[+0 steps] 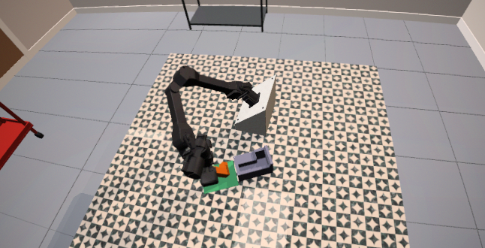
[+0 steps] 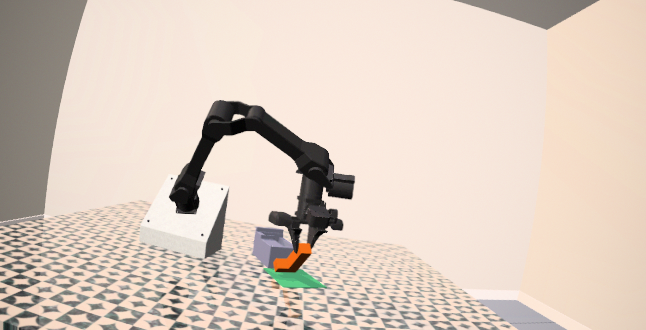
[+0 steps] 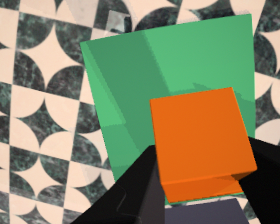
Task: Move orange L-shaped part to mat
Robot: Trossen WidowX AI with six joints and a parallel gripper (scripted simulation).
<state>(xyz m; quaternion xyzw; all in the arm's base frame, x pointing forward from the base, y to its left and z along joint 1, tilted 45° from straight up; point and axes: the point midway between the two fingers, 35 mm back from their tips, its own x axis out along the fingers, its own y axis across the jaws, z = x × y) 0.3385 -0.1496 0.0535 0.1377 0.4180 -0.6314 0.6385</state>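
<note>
Right now the orange L-shaped part is 30 mm to the left of my gripper tip, 30 mm below it and 30 mm behind it. Round my gripper tip: green mat (90 mm below, 20 mm to the left, 10 mm behind).
</note>
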